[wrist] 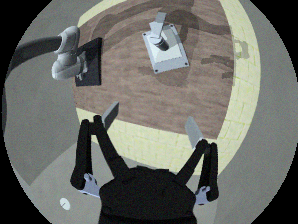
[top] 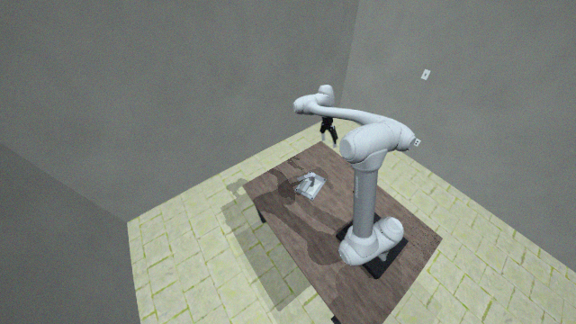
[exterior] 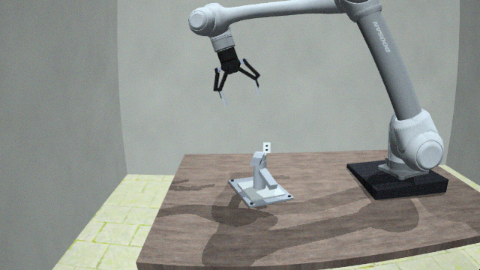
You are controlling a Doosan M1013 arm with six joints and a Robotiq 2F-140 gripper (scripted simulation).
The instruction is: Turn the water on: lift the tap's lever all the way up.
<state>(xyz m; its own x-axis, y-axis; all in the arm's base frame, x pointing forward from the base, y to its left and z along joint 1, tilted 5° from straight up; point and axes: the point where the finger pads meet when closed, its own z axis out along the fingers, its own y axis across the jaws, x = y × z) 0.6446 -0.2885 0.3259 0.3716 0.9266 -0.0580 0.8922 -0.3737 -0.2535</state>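
Now: hand 27 cm to the right of the lever, 17 cm above it and 1 cm short of it. Round my hand: tap: 24 cm to the left, 22 cm below, 1 cm behind.
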